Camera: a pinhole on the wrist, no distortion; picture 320 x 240 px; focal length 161.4 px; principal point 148.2 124.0 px. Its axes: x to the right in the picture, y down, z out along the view. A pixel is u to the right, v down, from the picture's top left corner.
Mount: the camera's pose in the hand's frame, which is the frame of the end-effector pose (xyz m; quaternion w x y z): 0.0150 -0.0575 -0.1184 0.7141 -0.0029 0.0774 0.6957
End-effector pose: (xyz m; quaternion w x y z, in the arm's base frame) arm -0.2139 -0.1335 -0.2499 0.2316 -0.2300 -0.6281 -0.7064
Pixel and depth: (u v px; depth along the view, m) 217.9 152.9 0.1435
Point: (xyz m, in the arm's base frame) -0.2051 -0.1171 -0.2279
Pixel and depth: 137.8 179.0 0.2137
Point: -0.2107 -0.0263 -0.2958
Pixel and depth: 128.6 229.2 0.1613
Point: -0.1891 -0.0712 -0.3324
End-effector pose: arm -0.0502 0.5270 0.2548 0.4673 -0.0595 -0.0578 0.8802
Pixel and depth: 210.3 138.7 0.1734
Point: -0.0917 0.5247 0.2956
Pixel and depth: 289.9 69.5 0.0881
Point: -0.0972 0.5593 0.2048
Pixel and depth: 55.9 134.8 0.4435
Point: 0.0897 0.6778 0.6412
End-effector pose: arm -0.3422 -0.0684 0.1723 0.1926 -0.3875 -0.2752 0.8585
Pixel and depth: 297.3 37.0 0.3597
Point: -0.6742 -0.2261 -0.0616
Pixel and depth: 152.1 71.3 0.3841
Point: -0.6447 -0.0427 0.2124
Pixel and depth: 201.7 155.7 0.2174
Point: -0.4165 -0.1307 0.1999
